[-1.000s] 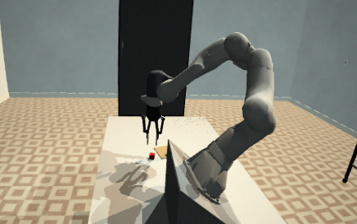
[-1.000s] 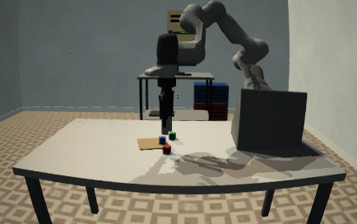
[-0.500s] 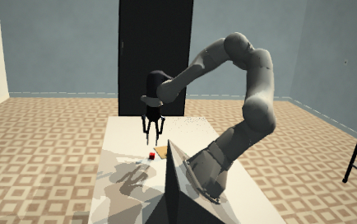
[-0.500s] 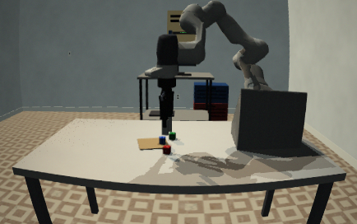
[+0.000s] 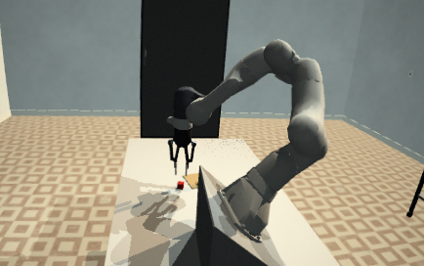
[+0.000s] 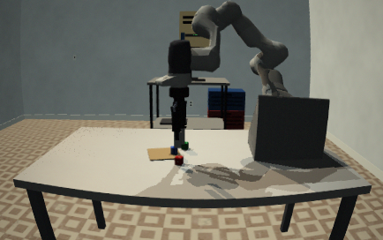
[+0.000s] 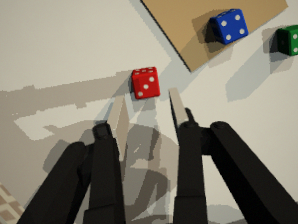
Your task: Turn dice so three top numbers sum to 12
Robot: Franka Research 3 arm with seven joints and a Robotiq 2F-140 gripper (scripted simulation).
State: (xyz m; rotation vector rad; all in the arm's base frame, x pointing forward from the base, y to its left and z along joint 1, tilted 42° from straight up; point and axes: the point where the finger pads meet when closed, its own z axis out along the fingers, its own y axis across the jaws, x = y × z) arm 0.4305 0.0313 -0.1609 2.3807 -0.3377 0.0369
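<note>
My hand is 90 mm above the red die. Also, from my hand: blue die: 110 mm to the right, 90 mm below, 30 mm ahead; then green die: 180 mm to the right, 90 mm below, 20 mm behind; then tan mat: 110 mm to the right, 110 mm below, 70 mm ahead.
</note>
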